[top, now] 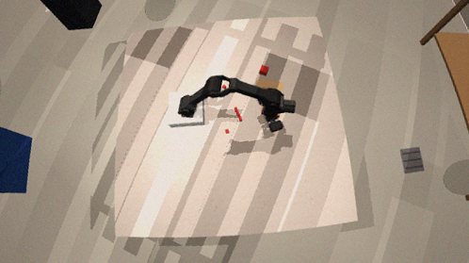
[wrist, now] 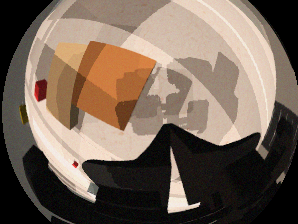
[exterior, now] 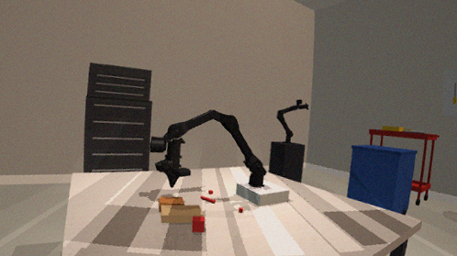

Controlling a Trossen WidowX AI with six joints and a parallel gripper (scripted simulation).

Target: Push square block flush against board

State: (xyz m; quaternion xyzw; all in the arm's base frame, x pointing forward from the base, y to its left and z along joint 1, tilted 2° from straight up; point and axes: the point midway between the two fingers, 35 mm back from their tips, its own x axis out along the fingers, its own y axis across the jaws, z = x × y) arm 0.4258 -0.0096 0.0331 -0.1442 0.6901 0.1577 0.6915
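Now: the orange flat square 2 cm ahead of my gripper tip, 9 cm to the left of it and 5 cm below it. Round my gripper tip: tan board (19 cm to the left, 5 cm below); then thin red stick (16 cm behind, 3 cm to the left, 5 cm below); then red square block (3 cm behind, 30 cm to the left, 4 cm below).
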